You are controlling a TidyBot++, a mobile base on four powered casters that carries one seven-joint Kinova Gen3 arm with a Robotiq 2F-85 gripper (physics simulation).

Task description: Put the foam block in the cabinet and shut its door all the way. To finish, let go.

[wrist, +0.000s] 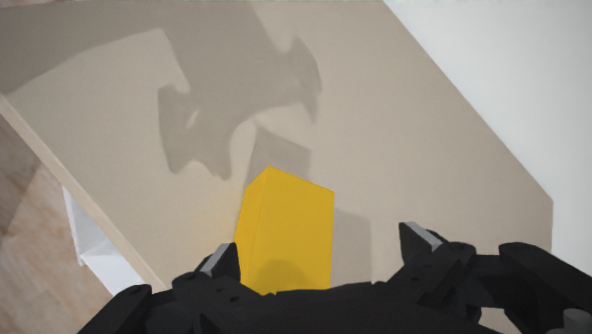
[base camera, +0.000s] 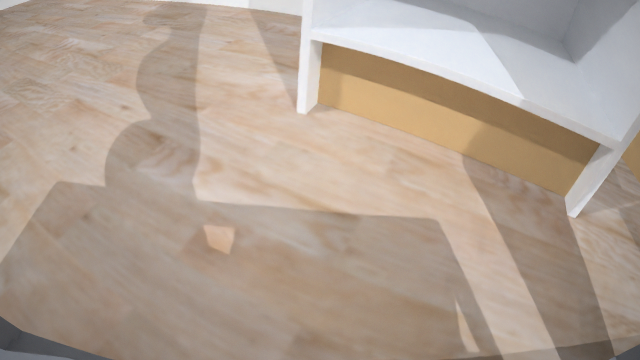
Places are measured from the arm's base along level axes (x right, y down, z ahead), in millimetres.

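Where they show: gripper, between the fingertips: (wrist: pixel 318 250).
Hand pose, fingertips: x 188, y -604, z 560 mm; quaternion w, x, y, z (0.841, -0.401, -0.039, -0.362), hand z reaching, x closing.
After its pixels a point has its place.
The yellow foam block (wrist: pixel 292 235) {z 582, x 190, y -559 mm} stands on the beige top (wrist: pixel 400 125) {z 836, x 312, y -514 mm} of a piece of furniture in the wrist view, low and a little left of the middle. My gripper (wrist: pixel 318 250) {z 560, x 188, y -604 mm} is open and empty, above the top, with the block showing between its fingers, nearer the left one. The block's near end is hidden behind the gripper body. The white cabinet (base camera: pixel 308 75) {z 641, x -23, y 316 mm} stands at the upper right in the base camera view, its front open onto a lower shelf. Its door cannot be made out.
Tan panel (base camera: pixel 400 107) {z 624, x 139, y 350 mm} below the cabinet's shelf (base camera: pixel 400 35) {z 666, x 124, y 228 mm}. Wooden floor (base camera: pixel 240 150) {z 527, x -117, y 396 mm} (wrist: pixel 30 240) {z 649, x -177, y 397 mm} with shadows lies in front of it. In the wrist view, the top's edge (wrist: pixel 75 185) {z 562, x 55, y -510 mm} runs along the left, and a white wall (wrist: pixel 525 75) {z 1045, x 490, y -604 mm} stands at the right.
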